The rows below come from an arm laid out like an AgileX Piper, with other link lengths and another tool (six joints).
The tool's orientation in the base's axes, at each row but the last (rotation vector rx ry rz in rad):
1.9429 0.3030 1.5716
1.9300 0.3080 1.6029
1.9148 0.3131 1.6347
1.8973 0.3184 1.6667
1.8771 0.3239 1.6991
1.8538 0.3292 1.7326
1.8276 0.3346 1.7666
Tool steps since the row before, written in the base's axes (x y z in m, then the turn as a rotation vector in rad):
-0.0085 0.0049 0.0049 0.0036 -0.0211 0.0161
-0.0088 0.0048 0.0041 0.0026 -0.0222 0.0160
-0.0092 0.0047 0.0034 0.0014 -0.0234 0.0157
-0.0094 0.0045 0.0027 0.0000 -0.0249 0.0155
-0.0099 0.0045 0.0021 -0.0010 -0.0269 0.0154
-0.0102 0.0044 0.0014 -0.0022 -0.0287 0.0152
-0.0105 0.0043 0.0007 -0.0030 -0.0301 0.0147
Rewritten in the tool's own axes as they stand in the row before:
0.0043 0.0007 -0.0101 0.0026 0.0253 0.0083
0.0038 0.0003 -0.0102 0.0017 0.0263 0.0077
0.0033 0.0000 -0.0104 0.0006 0.0273 0.0069
0.0029 -0.0002 -0.0104 -0.0007 0.0287 0.0060
0.0026 -0.0005 -0.0108 -0.0020 0.0304 0.0056
0.0022 -0.0007 -0.0109 -0.0033 0.0320 0.0048
0.0019 -0.0009 -0.0112 -0.0045 0.0330 0.0043

